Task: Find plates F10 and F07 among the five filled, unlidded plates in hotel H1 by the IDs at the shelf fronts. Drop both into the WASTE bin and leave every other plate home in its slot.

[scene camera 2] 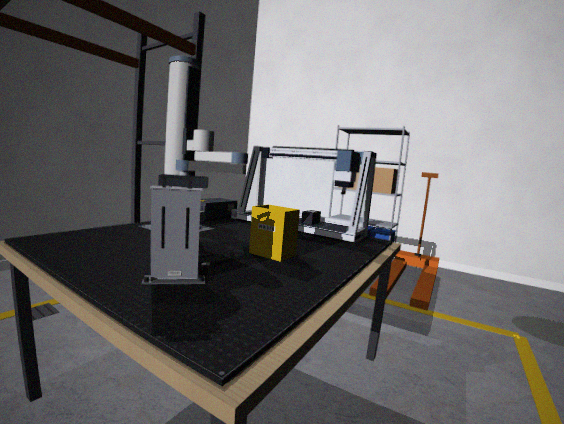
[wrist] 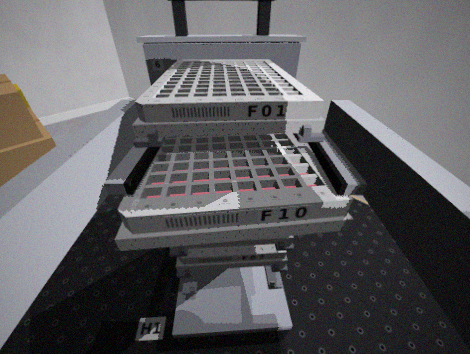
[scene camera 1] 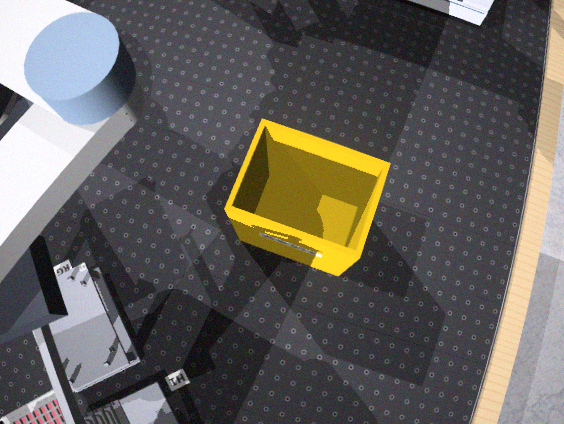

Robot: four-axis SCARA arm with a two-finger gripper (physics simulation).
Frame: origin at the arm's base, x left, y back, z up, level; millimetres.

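Seen in the pictures: gripper, between the fingertips: (wrist: 235,119).
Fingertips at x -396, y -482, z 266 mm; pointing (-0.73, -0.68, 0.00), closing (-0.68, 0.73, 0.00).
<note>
A point is followed by its place in that frame.
Plate F10 (wrist: 284,214) @(y -435, x -371, z 251 mm), grey with pink wells, is level between my fingers in the wrist view and stands out nearer than plate F01 (wrist: 267,110) @(y -465, x -398, z 275 mm), which sits above and behind. My gripper (wrist: 235,119) @(y -482, x -396, z 267 mm) is shut on plate F10, a dark pad along each side. Below it, a lower plate's front (wrist: 232,257) @(y -475, x -386, z 164 mm) partly shows; its ID is unreadable. F07 cannot be made out. Hotel H1 (wrist: 222,39) @(y -569, x -472, z 294 mm) rises behind, its H1 tag (wrist: 151,328) @(y -546, x -319, z 13 mm) (scene camera 1: 177,380) @(y -548, x -319, z 13 mm) at the base. The yellow WASTE bin (scene camera 1: 325,145) @(y -649, x 27, z 212 mm) (scene camera 2: 291,239) @(y -726, x -17, z 92 mm) stands upright; no plate shows inside.
The white arm (scene camera 2: 215,156) @(y -329, x -69, z 407 mm) with its blue joint (scene camera 1: 72,65) reaches over the table. The nest with the RG tag (scene camera 1: 63,268) @(y -305, x -226, z 13 mm) is near H1's tag. A gantry (scene camera 2: 305,151) @(y -425, x 623, z 495 mm) stands behind the bin. A brown box (wrist: 22,130) shows at the wrist view's left.
</note>
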